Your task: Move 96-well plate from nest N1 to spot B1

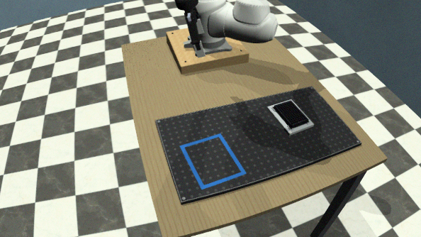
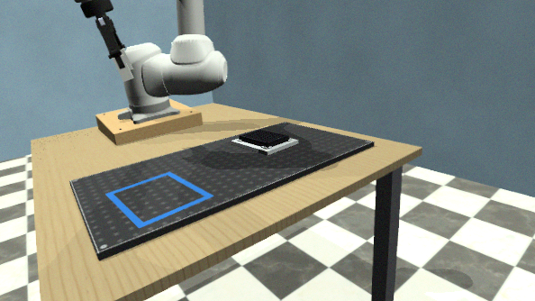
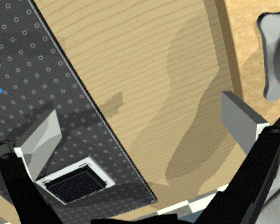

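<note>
The black 96-well plate lies 290 mm to the left of my hand, 240 mm ahead of it and 220 mm below it. The rest, counted from my hand: plate nest N1 (290 mm to the left, 240 mm ahead, 230 mm below).
</note>
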